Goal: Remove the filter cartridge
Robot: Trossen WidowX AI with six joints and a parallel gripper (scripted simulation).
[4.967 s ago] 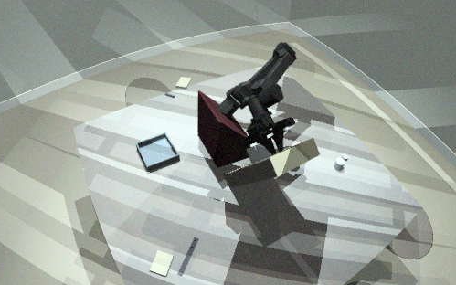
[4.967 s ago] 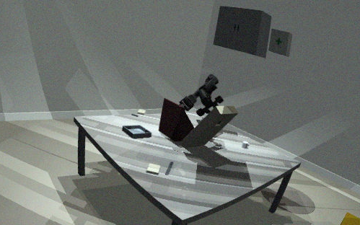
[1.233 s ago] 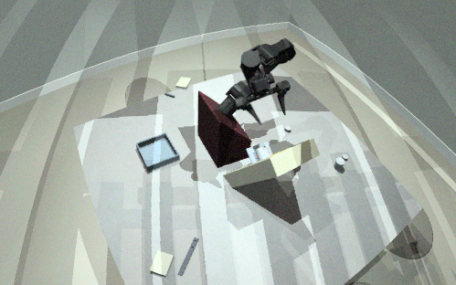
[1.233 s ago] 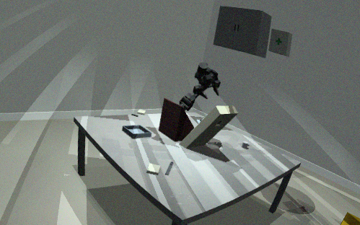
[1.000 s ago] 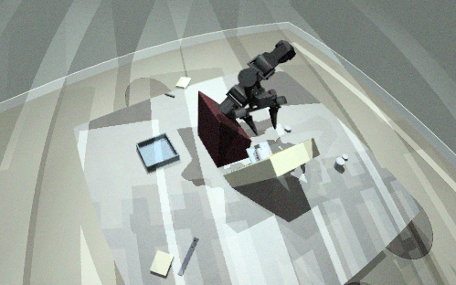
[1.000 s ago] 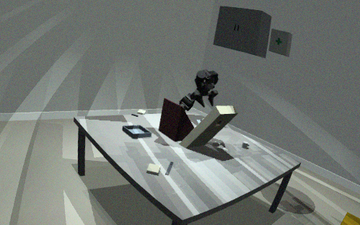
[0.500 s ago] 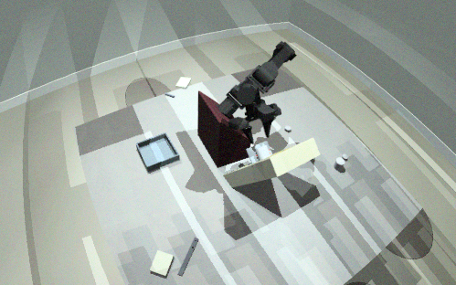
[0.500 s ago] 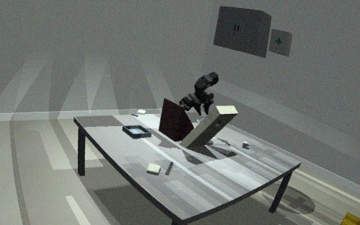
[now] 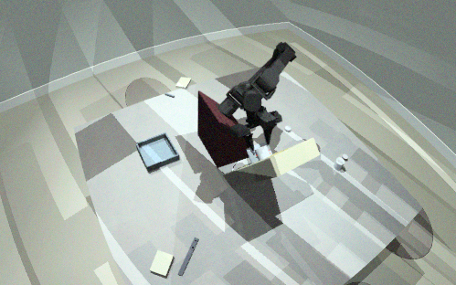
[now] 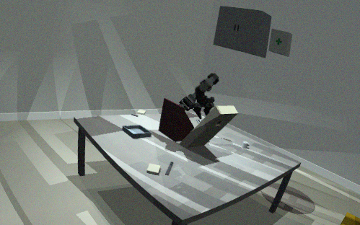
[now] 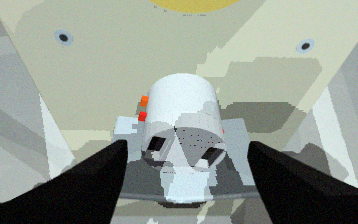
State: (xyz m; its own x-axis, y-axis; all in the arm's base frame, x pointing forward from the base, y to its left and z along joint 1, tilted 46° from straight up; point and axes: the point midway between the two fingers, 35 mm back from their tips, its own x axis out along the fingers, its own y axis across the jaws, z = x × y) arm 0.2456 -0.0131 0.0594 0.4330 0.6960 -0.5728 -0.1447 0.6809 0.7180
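Now: gripper tip 1 cm short of the round filter cartridge and 1 cm above it. Round my gripper tip: shallow blue-grey tray 28 cm behind, 33 cm to the right, 20 cm below.
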